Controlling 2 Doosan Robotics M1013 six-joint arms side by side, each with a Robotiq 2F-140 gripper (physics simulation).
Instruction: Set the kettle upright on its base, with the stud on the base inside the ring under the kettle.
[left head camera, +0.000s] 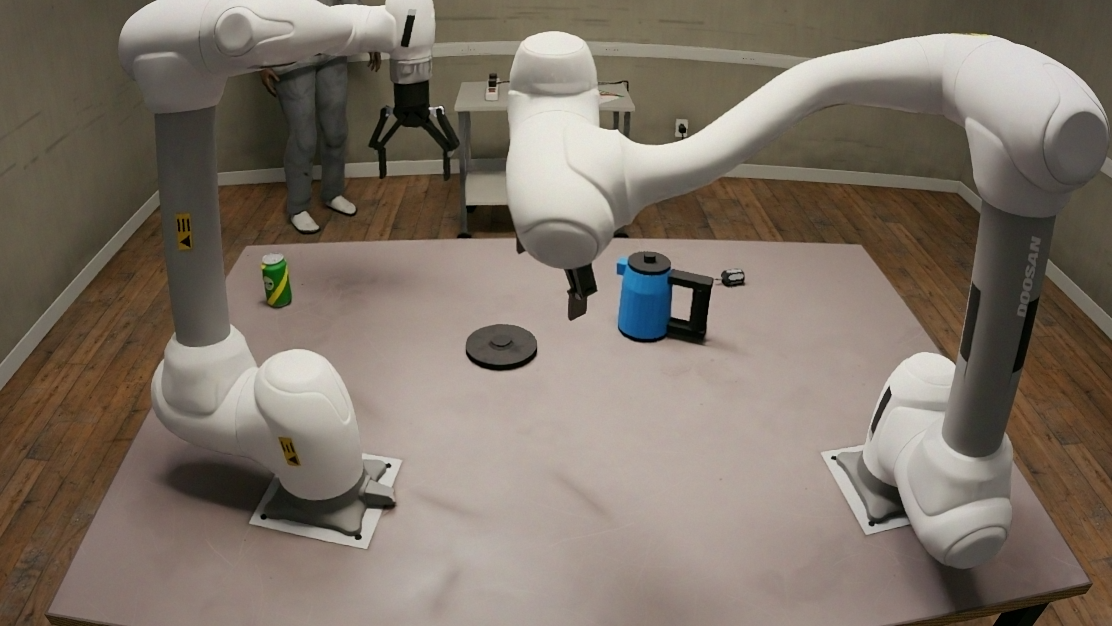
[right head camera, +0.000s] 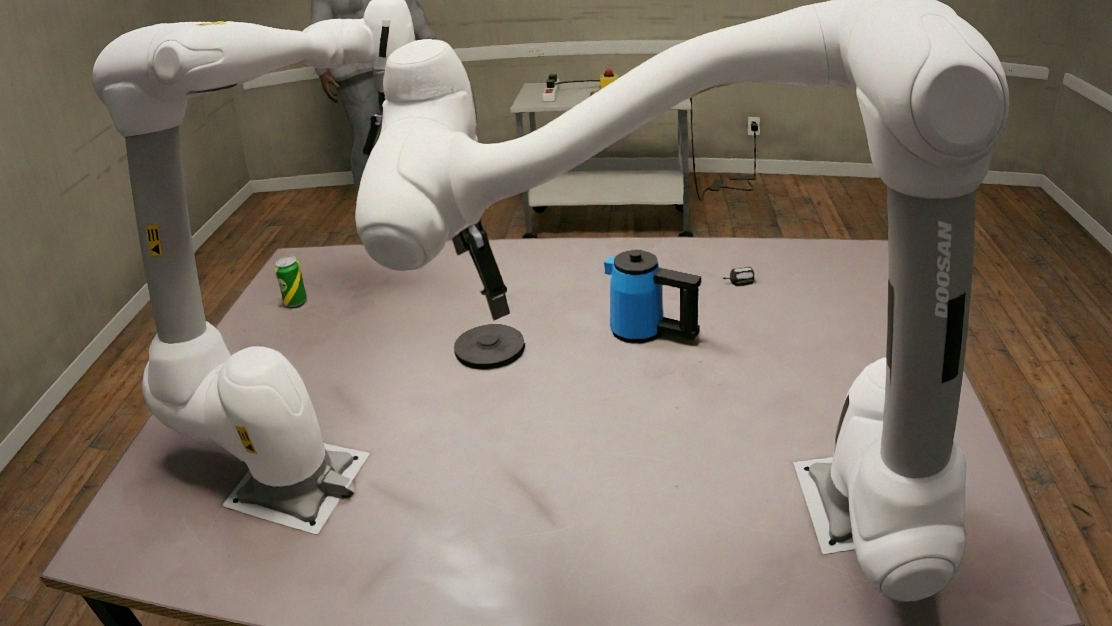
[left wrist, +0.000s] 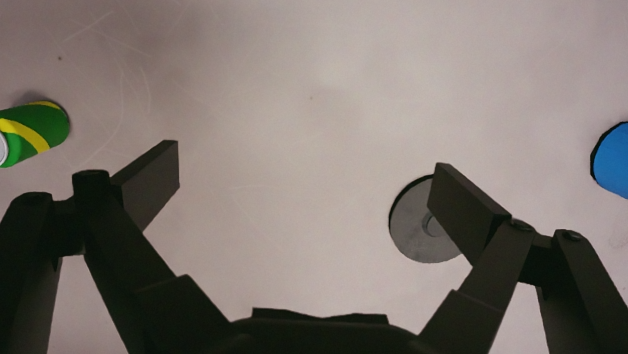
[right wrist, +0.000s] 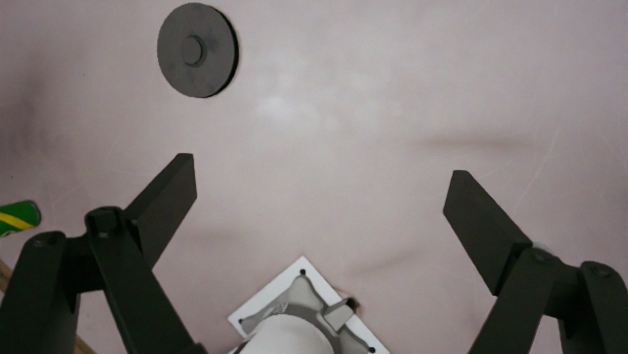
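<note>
The blue kettle (left head camera: 645, 301) (right head camera: 635, 303) (left wrist: 612, 160) with black lid and handle stands upright on the table, its handle toward the right in both head camera views. The round dark base (left head camera: 501, 353) (right head camera: 489, 353) (left wrist: 407, 230) (right wrist: 215, 75) lies flat to the left of the kettle, apart from it, its raised stud facing up. The ring under the kettle is hidden. My left gripper (left head camera: 414, 174) (left wrist: 307, 174) is open and empty, high at the back left. My right gripper (right wrist: 322, 184) is open and empty above the table; its fingers partly show in both head camera views.
A green and yellow can (left head camera: 276, 281) (right head camera: 291, 283) (left wrist: 40, 125) (right wrist: 20, 218) stands at the back left of the table. A small dark object (left head camera: 733, 276) (right head camera: 742, 276) lies right of the kettle. My right arm (left head camera: 700, 163) (right head camera: 575, 143) stretches over the table.
</note>
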